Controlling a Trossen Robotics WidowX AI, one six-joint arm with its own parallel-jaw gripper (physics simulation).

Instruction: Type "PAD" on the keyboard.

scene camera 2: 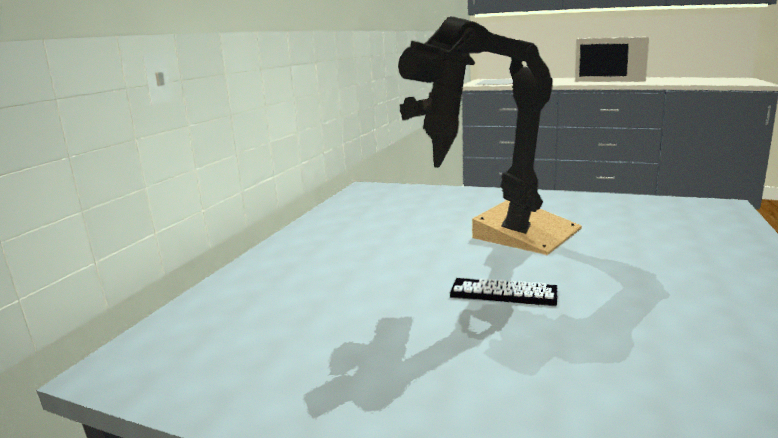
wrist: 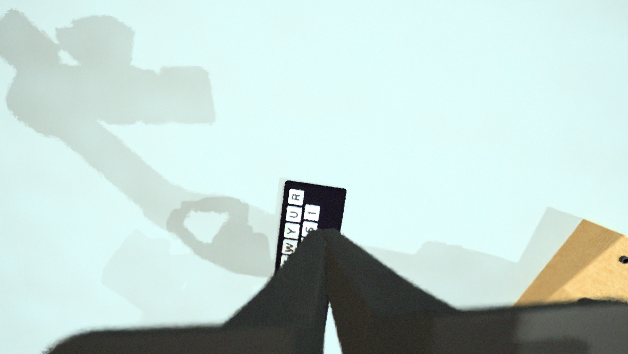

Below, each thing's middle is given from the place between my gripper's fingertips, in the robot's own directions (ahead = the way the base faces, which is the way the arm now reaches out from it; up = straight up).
Right now my hand is 14 cm to the right of the black keyboard (scene camera 2: 480, 289) and 24 cm above it.
